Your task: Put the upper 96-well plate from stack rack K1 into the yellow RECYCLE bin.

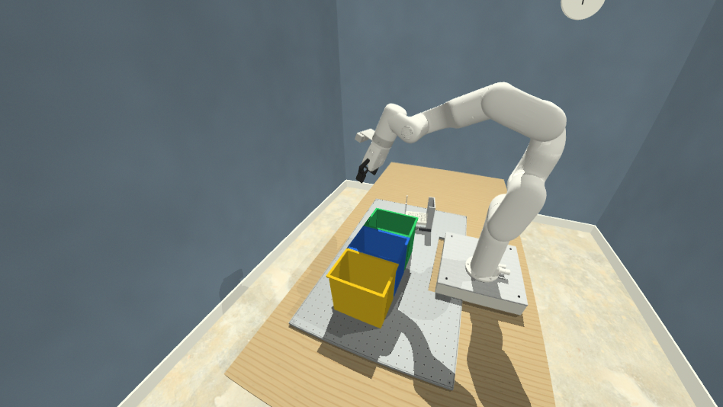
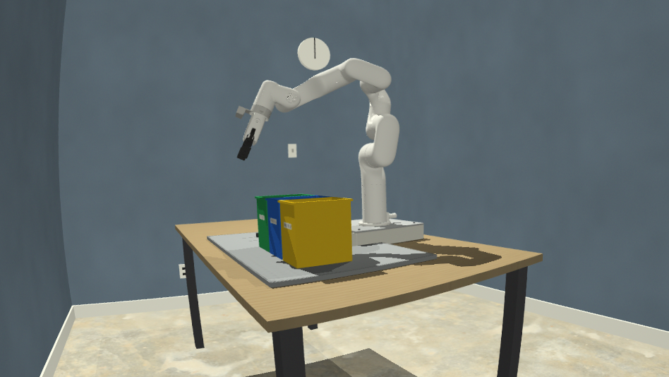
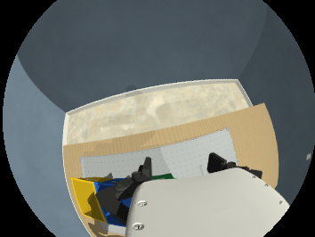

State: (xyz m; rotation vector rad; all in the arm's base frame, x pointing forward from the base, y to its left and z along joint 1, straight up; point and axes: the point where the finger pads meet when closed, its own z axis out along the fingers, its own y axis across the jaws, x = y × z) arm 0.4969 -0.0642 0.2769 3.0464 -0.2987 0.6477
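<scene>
Now: hand 280 mm above the white 96-well plate, 200 mm past it and 190 mm to the left of it. The rest, counted from my hand: yellow bin: 330 mm to the left, 240 mm below, 120 mm behind; green bin: 240 mm below, 130 mm behind, 60 mm to the left; blue bin: 240 mm below, 200 mm to the left, 120 mm behind.
</scene>
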